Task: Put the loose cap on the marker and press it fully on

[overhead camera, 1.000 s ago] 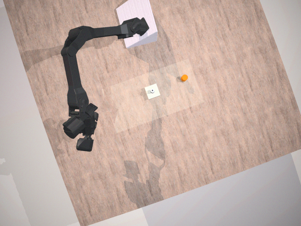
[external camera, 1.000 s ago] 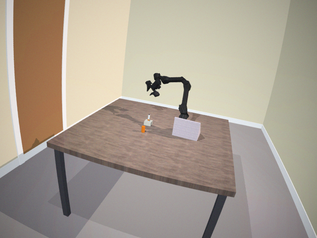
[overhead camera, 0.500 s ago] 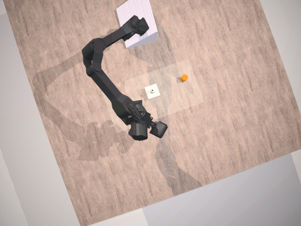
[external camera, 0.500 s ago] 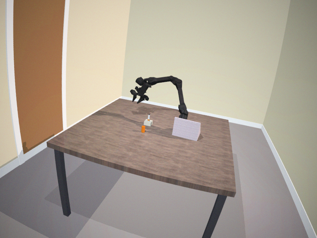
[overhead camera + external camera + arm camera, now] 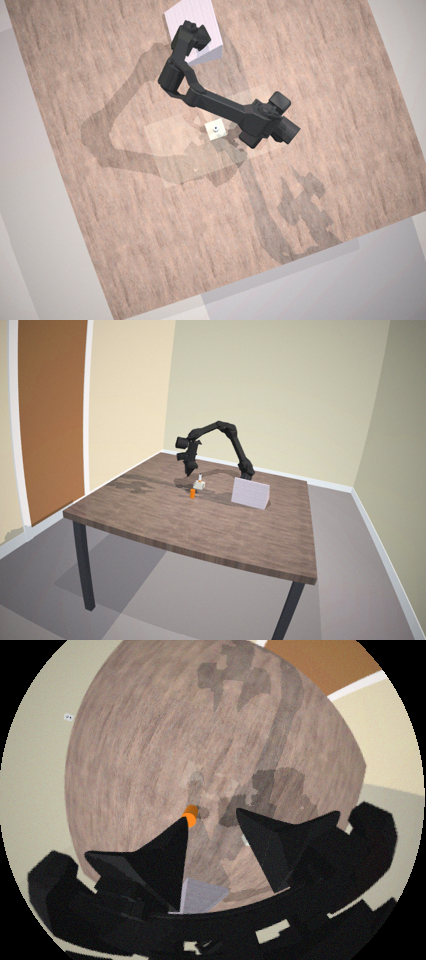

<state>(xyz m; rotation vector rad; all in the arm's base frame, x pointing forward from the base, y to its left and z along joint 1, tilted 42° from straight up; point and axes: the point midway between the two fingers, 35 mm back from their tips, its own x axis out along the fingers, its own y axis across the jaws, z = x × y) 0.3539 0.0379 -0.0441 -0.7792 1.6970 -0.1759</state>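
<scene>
The orange cap lies 50 mm behind my gripper tip, 30 mm to the left of it and 100 mm below it. Also, from my gripper tip: holder block 60 mm behind, 150 mm to the right, 110 mm below.
</scene>
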